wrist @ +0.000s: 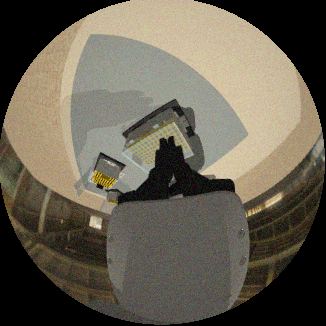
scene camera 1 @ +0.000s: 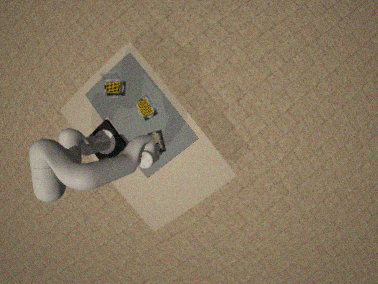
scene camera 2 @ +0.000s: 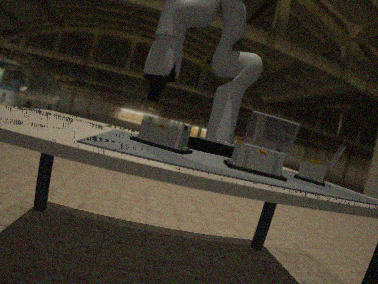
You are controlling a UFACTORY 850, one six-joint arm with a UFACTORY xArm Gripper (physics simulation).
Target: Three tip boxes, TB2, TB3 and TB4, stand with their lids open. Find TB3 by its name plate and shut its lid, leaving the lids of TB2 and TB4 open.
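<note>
The tip box (scene camera 1: 159, 141) (scene camera 2: 163, 134) (wrist: 157, 126) nearest my gripper has its clear lid (wrist: 150, 147) down over the yellow tips; no lid stands up from it in the second scene view. The middle tip box (scene camera 1: 146, 108) (scene camera 2: 257, 161) (wrist: 105, 178) has its clear lid (scene camera 2: 274, 131) upright. The far tip box (scene camera 1: 115, 88) (scene camera 2: 311, 171) has its lid (scene camera 2: 338, 156) tilted open. The name plates are too small and blurred to read. My gripper (scene camera 2: 153, 98) (wrist: 168, 145) is shut and empty, above the nearest box; the arm hides it in the first scene view.
The boxes stand on a grey mat (scene camera 1: 177, 135) (wrist: 105, 65) on the pale table (scene camera 1: 200, 175) (wrist: 250, 65). The arm's black base plate (scene camera 1: 106, 123) is beside the mat, left of the boxes in the first scene view. The arm reaches over part of the nearest box.
</note>
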